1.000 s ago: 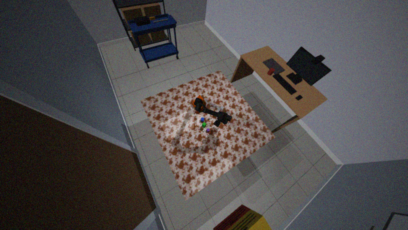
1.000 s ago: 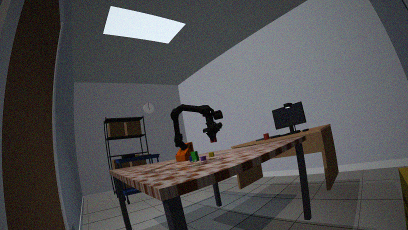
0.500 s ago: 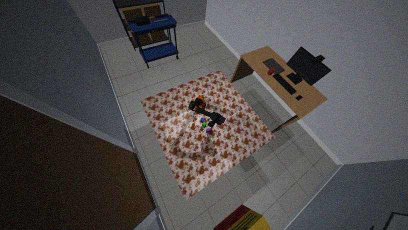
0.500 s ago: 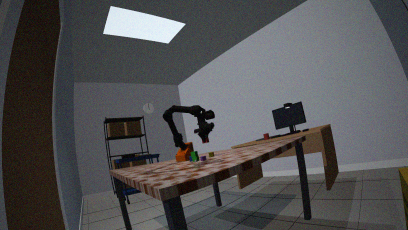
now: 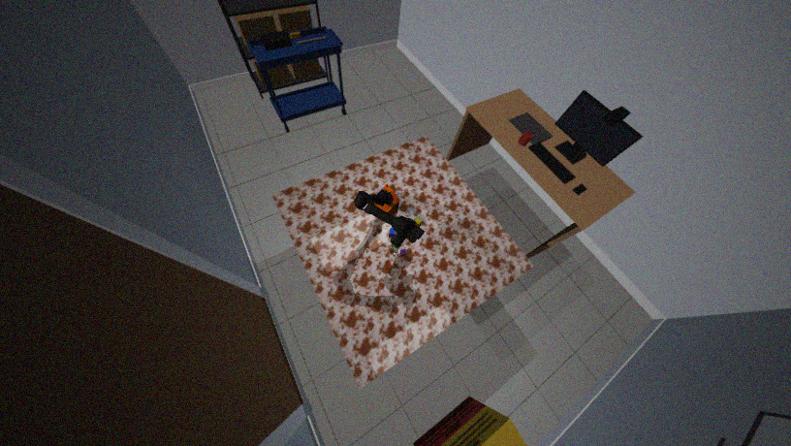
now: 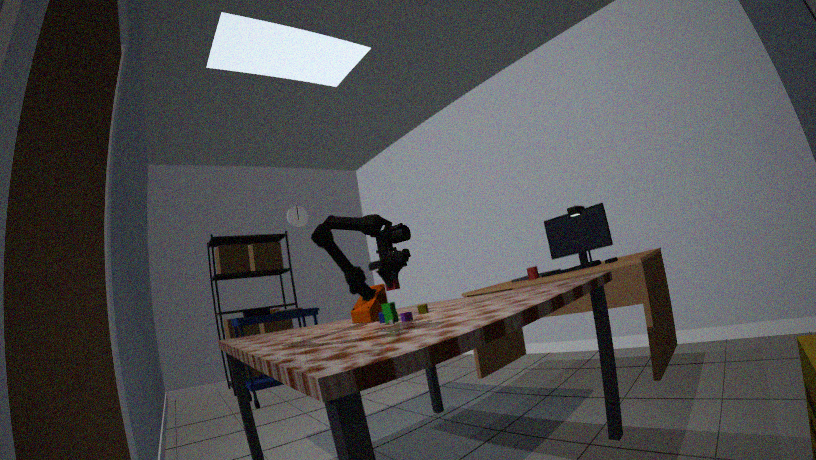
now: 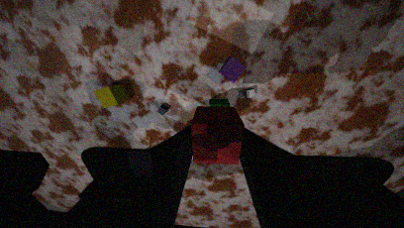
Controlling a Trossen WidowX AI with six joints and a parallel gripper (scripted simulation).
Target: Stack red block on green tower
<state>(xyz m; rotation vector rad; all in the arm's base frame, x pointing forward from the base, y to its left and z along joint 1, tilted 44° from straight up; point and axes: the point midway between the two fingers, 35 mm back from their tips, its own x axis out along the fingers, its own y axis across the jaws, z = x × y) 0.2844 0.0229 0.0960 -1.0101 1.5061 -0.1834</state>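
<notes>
The blue block lies 11 cm below my gripper tip, 10 cm behind it and 1 cm to the right of it. Round my gripper tip: purple block: 11 cm below, 6 cm ahead; then yellow-green block: 18 cm to the left, 11 cm below, 10 cm behind; then red block: 1 cm above.
</notes>
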